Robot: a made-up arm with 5 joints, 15 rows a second.
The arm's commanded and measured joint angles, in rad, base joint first. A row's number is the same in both.
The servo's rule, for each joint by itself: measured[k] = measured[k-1] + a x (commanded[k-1-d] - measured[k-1]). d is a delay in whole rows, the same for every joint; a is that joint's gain. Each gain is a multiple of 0.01, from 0.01 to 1. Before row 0 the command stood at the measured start. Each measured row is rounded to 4 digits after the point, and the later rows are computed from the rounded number. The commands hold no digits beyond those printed.
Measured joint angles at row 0: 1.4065 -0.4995 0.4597 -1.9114 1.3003
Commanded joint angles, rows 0 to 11: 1.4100 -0.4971 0.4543 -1.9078 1.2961; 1.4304 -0.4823 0.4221 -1.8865 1.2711; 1.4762 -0.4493 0.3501 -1.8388 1.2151; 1.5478 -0.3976 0.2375 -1.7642 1.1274; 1.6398 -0.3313 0.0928 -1.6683 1.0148; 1.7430 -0.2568 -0.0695 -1.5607 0.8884; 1.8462 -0.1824 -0.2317 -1.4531 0.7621; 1.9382 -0.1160 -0.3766 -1.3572 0.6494; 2.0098 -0.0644 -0.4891 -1.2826 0.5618; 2.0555 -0.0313 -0.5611 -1.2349 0.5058; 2.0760 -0.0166 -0.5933 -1.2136 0.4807; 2.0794 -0.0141 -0.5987 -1.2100 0.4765
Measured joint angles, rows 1 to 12: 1.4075 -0.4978 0.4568 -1.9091 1.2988; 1.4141 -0.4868 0.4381 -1.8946 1.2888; 1.4321 -0.4602 0.3906 -1.8589 1.2623; 1.4657 -0.4158 0.3079 -1.7983 1.2137; 1.5162 -0.3558 0.1917 -1.7151 1.1421; 1.5820 -0.2855 0.0507 -1.6163 1.0508; 1.6586 -0.2123 -0.1018 -1.5119 0.9469; 1.7397 -0.1439 -0.2502 -1.4129 0.8398; 1.8180 -0.0875 -0.3792 -1.3295 0.7397; 1.8869 -0.0476 -0.4774 -1.2690 0.6555; 1.9417 -0.0256 -0.5400 -1.2335 0.5926; 1.9816 -0.0174 -0.5717 -1.2185 0.5508
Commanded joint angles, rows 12 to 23: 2.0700 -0.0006 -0.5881 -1.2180 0.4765; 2.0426 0.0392 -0.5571 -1.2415 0.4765; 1.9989 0.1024 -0.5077 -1.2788 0.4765; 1.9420 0.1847 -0.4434 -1.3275 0.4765; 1.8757 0.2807 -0.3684 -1.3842 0.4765; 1.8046 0.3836 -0.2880 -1.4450 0.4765; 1.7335 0.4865 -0.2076 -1.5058 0.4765; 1.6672 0.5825 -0.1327 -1.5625 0.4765; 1.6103 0.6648 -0.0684 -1.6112 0.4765; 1.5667 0.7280 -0.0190 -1.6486 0.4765; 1.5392 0.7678 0.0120 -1.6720 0.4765; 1.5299 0.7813 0.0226 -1.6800 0.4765
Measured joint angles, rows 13 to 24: 2.0072 -0.0055 -0.5806 -1.2182 0.5241; 2.0175 0.0262 -0.5679 -1.2331 0.5070; 2.0121 0.0803 -0.5354 -1.2623 0.4960; 1.9918 0.1544 -0.4857 -1.3040 0.4890; 1.9581 0.2441 -0.4224 -1.3553 0.4845; 1.9136 0.3431 -0.3498 -1.4127 0.4816; 1.8614 0.4449 -0.2730 -1.4723 0.4798; 1.8051 0.5426 -0.1972 -1.5300 0.4786; 1.7486 0.6294 -0.1276 -1.5820 0.4778; 1.6958 0.6994 -0.0690 -1.6246 0.4773; 1.6504 0.7480 -0.0253 -1.6549 0.4770; 1.6155 0.7716 0.0006 -1.6710 0.4768
